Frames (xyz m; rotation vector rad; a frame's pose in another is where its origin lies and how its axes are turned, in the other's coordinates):
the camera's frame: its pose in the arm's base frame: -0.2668 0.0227 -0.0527 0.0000 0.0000 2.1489
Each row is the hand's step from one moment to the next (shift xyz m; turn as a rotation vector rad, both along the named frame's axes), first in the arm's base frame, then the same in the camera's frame.
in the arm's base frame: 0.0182 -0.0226 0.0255 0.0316 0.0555 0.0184
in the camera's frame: -0.0289 -0.0029 0.0255 0.0292 -0.0568 0.0184
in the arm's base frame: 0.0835 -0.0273 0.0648 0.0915 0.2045 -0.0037
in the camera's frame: -0.0685 -0.0550 0.0648 0.1213 -0.1884 -0.0037
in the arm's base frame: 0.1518 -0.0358 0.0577 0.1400 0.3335 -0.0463
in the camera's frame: -0.1129 -0.1076 0.0577 0.2028 -0.2995 -0.0463
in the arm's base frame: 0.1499 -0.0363 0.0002 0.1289 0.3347 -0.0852
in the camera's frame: -0.1123 -0.1057 0.0002 0.2099 -0.2908 -0.0852
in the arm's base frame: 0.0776 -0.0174 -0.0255 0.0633 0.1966 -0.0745
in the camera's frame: -0.0570 -0.0555 -0.0255 0.1301 -0.1604 -0.0745
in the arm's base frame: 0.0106 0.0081 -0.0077 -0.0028 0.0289 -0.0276
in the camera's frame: 0.0010 -0.0133 -0.0077 0.0257 -0.0134 -0.0276
